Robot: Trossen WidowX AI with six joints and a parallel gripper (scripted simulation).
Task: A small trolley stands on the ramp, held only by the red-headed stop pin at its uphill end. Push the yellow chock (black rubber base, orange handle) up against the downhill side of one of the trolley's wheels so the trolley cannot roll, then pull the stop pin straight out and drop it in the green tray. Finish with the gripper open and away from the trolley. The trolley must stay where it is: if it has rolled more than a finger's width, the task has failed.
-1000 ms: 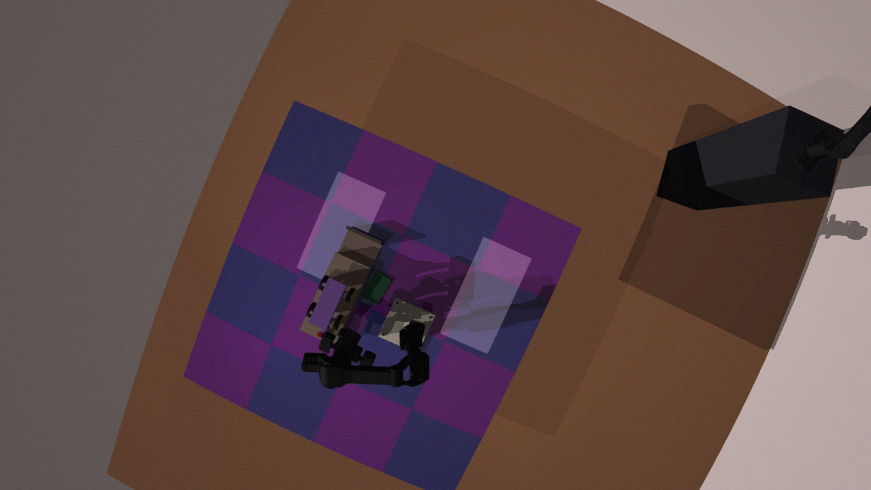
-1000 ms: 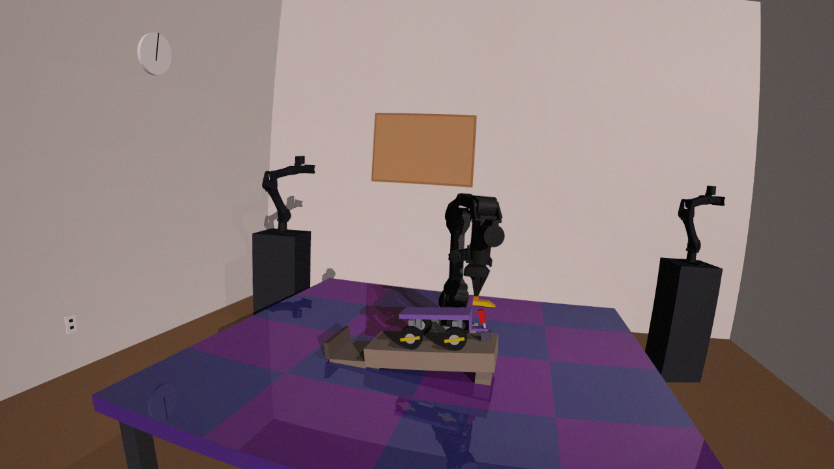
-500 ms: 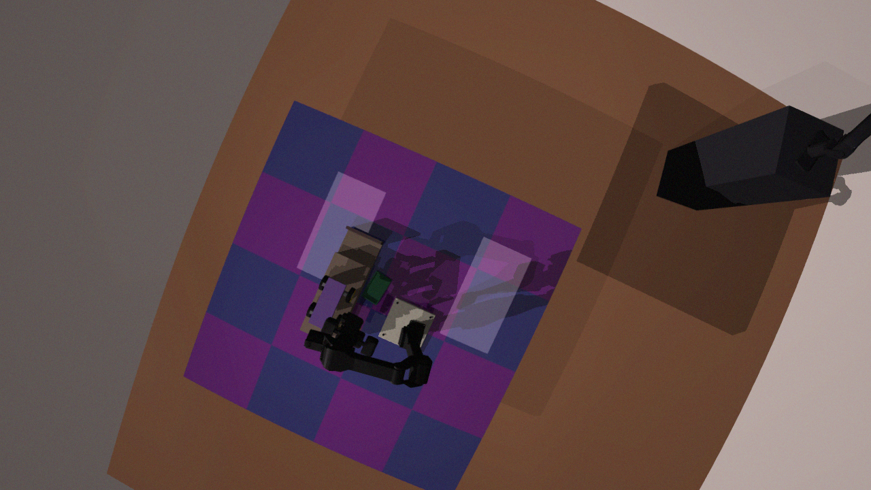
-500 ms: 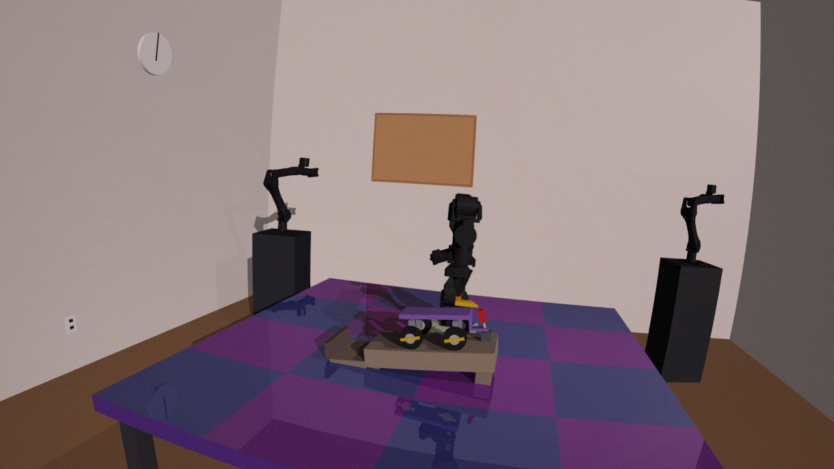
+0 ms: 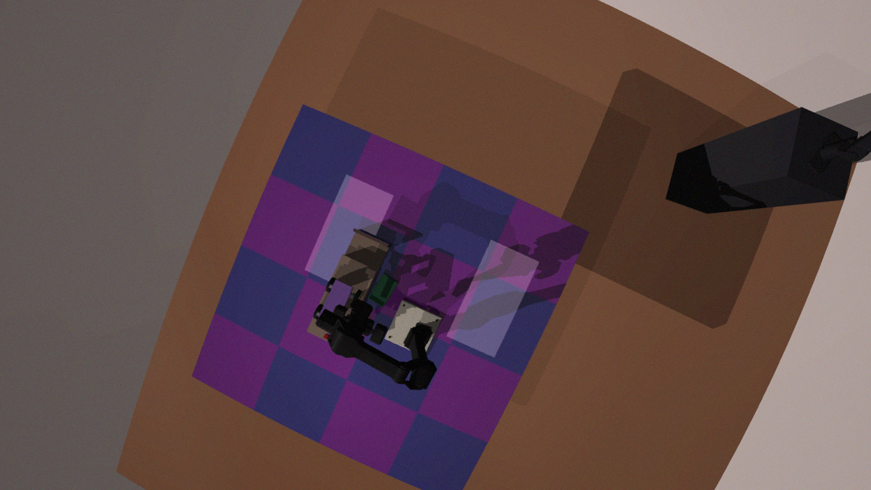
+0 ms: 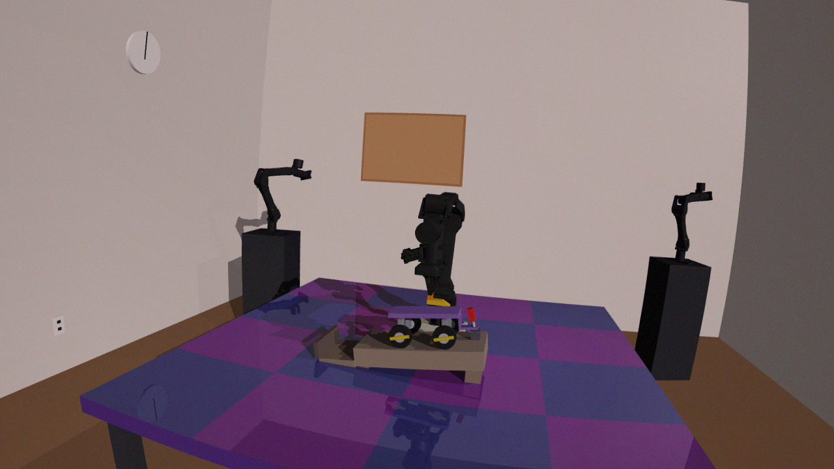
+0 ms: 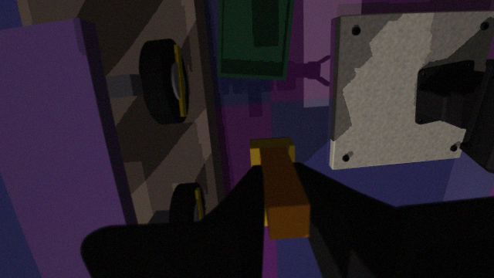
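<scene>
My gripper tip is 12 cm to the right of the red-headed stop pin, 12 cm short of it and 3 cm above it. Round my gripper tip: trolley: 12 cm ahead, 5 cm below; tan ramp: 12 cm below, 12 cm ahead, 1 cm to the right; yellow chock: 2 cm to the left, 1 cm below.
</scene>
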